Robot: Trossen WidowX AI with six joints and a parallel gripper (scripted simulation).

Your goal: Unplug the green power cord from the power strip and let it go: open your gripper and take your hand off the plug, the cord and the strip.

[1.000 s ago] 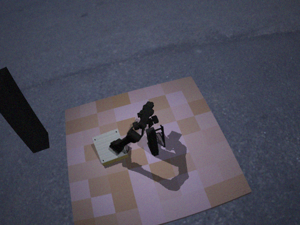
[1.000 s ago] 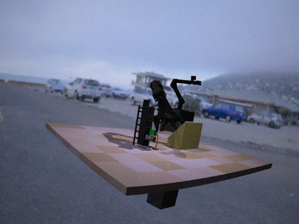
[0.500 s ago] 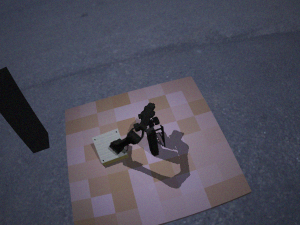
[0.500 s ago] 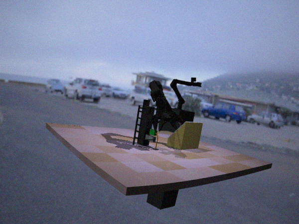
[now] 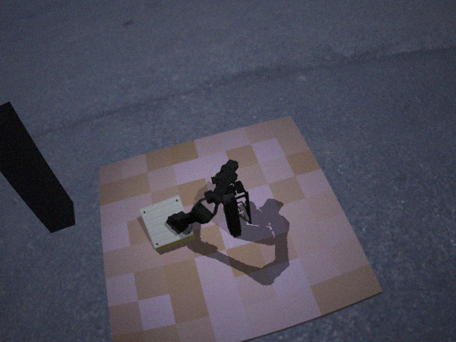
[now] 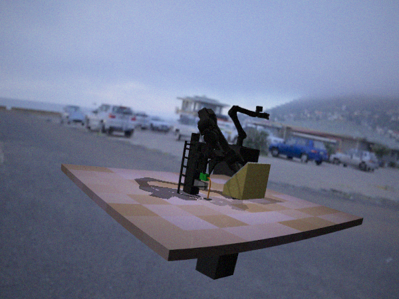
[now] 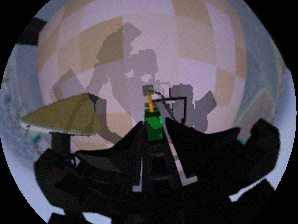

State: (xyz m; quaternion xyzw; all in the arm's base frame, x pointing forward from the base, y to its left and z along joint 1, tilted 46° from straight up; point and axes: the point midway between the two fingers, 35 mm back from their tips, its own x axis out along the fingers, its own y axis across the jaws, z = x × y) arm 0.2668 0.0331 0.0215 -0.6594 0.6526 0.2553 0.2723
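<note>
My gripper tip is 3 cm to the left of the green plug and 1 cm above it.
</note>
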